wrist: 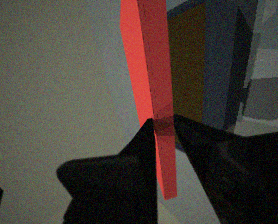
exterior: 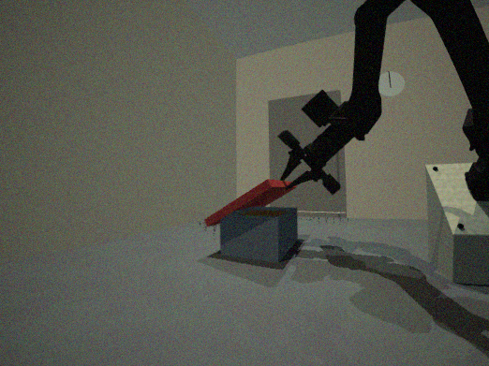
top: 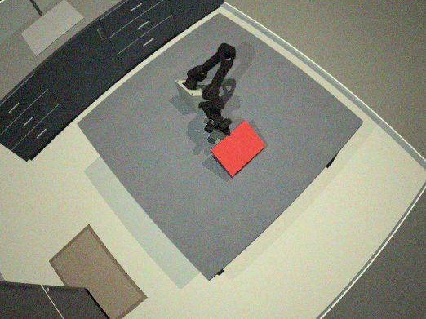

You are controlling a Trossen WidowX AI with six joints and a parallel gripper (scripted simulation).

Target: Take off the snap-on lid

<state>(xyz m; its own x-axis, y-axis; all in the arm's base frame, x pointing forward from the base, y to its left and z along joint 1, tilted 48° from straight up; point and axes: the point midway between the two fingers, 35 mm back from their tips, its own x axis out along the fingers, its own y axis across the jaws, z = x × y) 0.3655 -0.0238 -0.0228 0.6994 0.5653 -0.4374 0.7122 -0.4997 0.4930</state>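
Right now my gripper tip is 7 cm short of the red lid and 4 cm above it. The rest, counted from my gripper tip: grey-blue storage box: 11 cm below, 5 cm ahead.
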